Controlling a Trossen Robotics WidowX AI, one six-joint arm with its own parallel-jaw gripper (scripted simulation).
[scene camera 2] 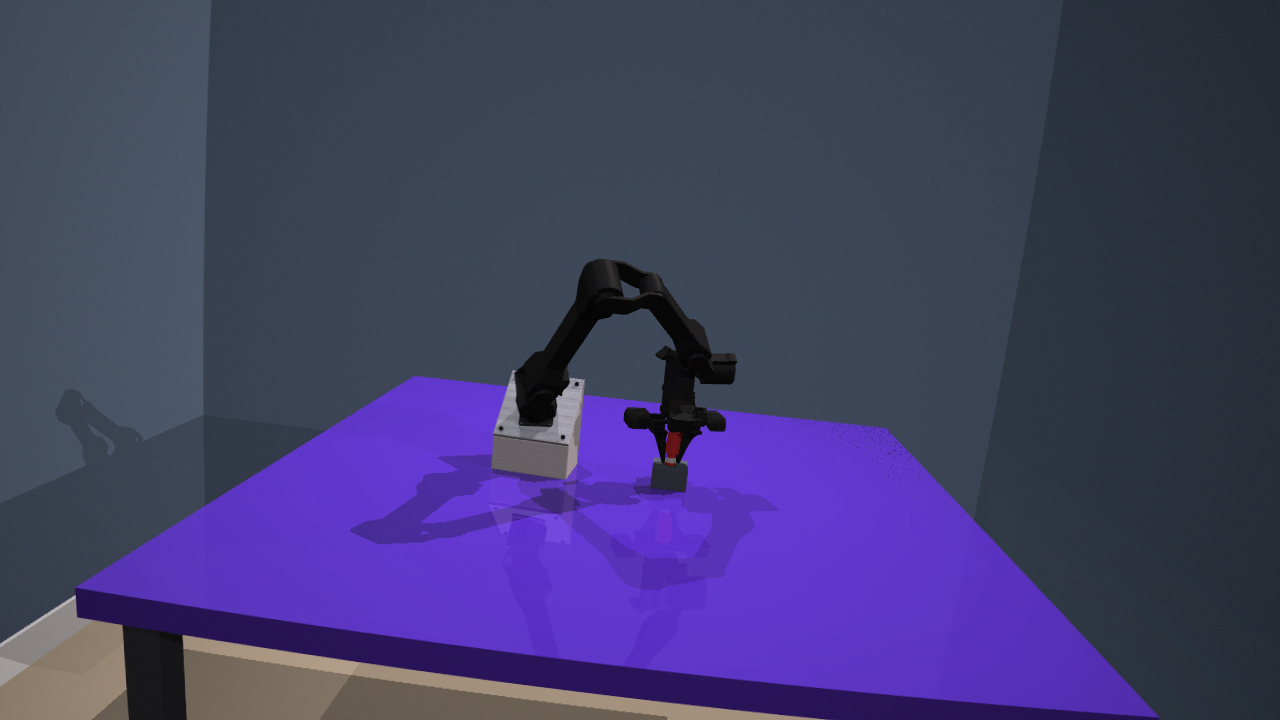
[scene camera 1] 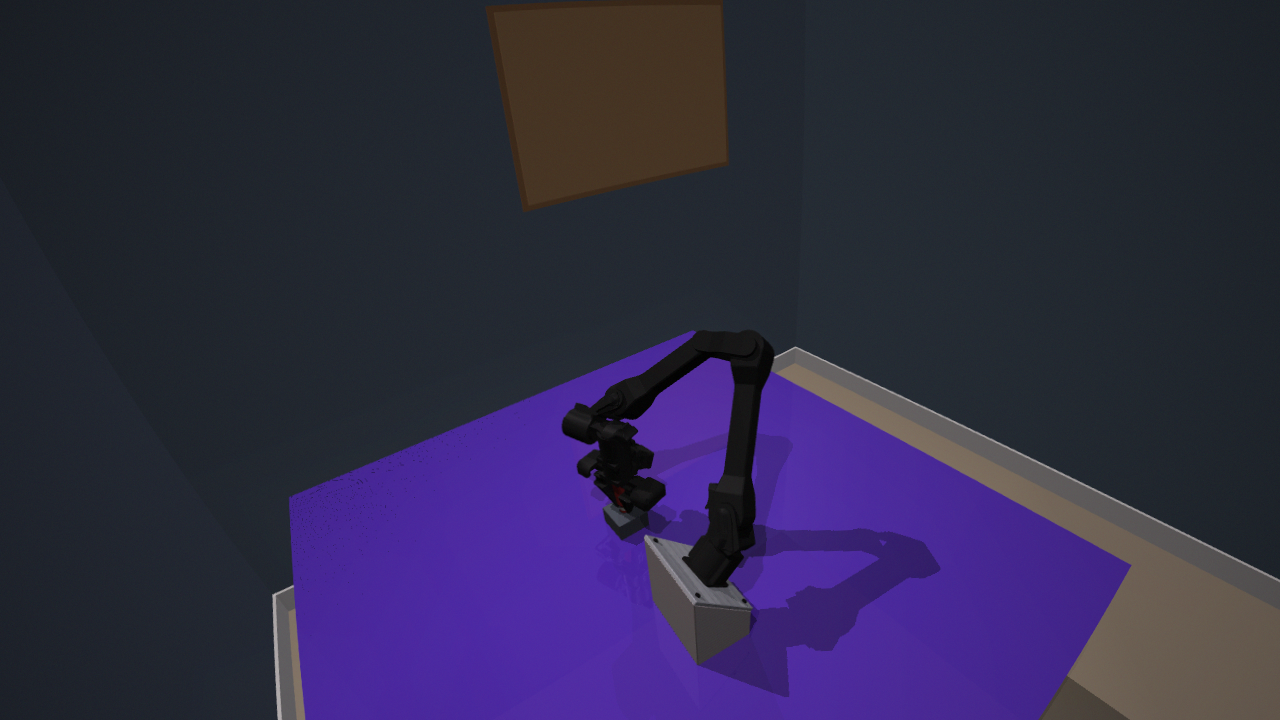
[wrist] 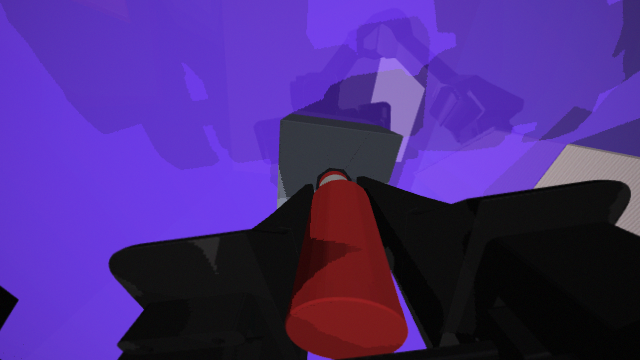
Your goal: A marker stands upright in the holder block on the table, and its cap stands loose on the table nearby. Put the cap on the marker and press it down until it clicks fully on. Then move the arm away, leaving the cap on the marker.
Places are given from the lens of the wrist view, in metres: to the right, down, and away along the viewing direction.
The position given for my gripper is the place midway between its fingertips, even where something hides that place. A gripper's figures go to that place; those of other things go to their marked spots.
my gripper point(wrist: 335, 187): 0.01, 0.01, 0.11
red cap point(wrist: 343, 294): 0.01, 0.02, 0.04
holder block point(wrist: 291, 117): -0.02, -0.04, 0.11
The marked spots on the holder block and the red cap are 0.10 m apart.
